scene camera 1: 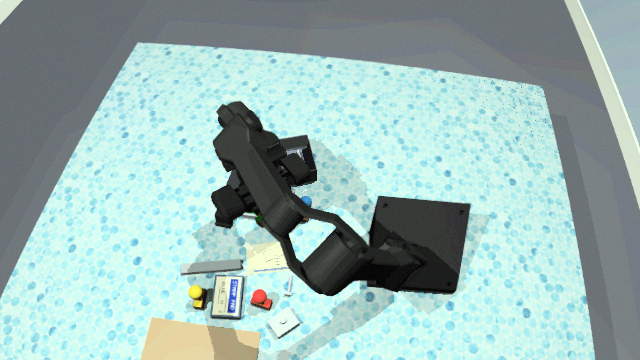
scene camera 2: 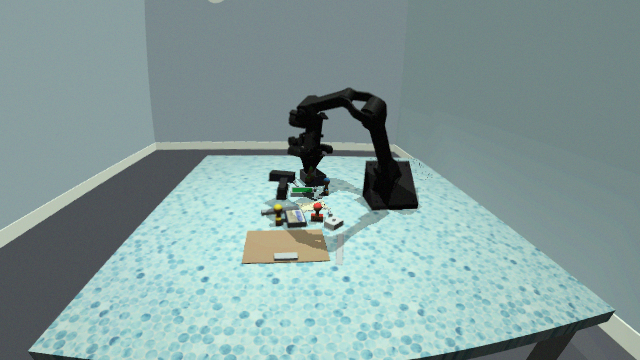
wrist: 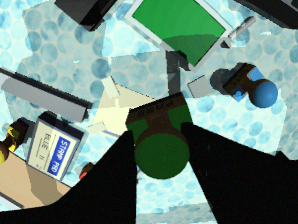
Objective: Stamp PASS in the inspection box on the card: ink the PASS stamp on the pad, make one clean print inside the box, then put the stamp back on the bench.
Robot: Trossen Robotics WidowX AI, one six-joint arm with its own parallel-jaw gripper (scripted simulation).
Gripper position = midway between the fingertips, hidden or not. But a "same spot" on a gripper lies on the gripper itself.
gripper: scene camera 1 262, 210; scene camera 2; wrist
same spot on gripper: [scene camera 2: 312, 159] = [wrist: 230, 188]
